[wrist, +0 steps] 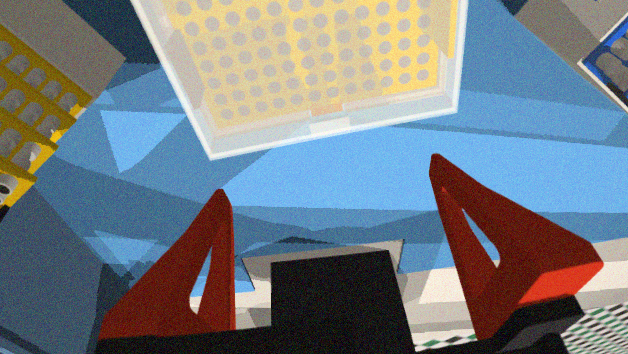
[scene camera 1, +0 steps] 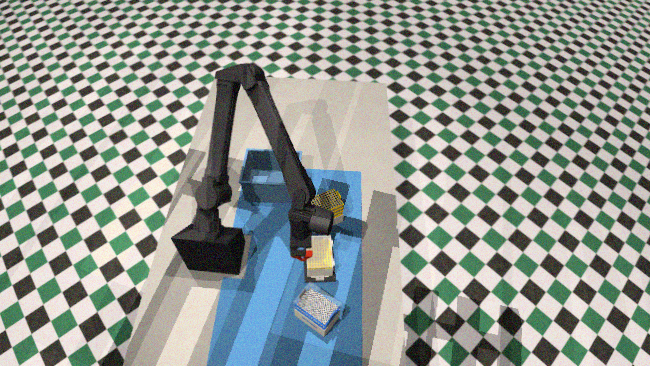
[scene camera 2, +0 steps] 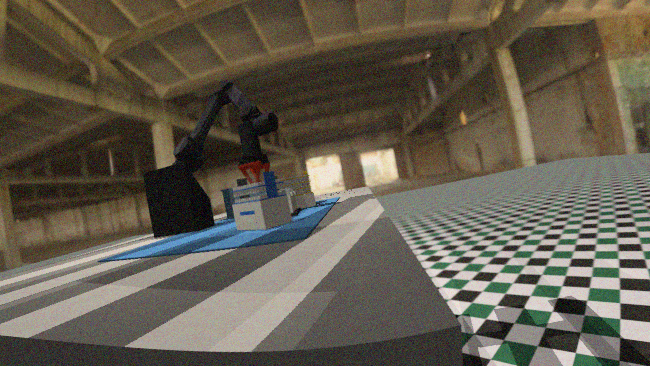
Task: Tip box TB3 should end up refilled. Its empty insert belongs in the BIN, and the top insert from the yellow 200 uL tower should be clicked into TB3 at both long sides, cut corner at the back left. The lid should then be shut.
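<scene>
A box (scene camera 1: pixel 320 257) (wrist: pixel 320 65), apparently TB3, stands on the mat with its clear lid down over a yellow insert full of tips. Whether lid and insert are fully latched, and where the cut corner is, I cannot tell. My gripper (scene camera 1: pixel 301 256) (scene camera 2: pixel 255 180) (wrist: pixel 327 180) is open and empty, low beside the box's long side that faces the arm base. The yellow tower (scene camera 1: pixel 330 200) (wrist: pixel 30 95) of stacked inserts stands behind the box, partly hidden by the arm in scene view 1. The blue BIN (scene camera 1: pixel 267 194) (scene camera 2: pixel 228 204) is behind left; its contents are unclear.
A grey-white box with blue inserts (scene camera 1: pixel 317 307) (scene camera 2: pixel 260 212) (wrist: pixel 612 62) stands turned at an angle in front of the lidded box. The black arm base (scene camera 1: pixel 212 250) (scene camera 2: pixel 175 205) is at the left. Everything stands around the blue mat (scene camera 1: pixel 250 320) on the pale table.
</scene>
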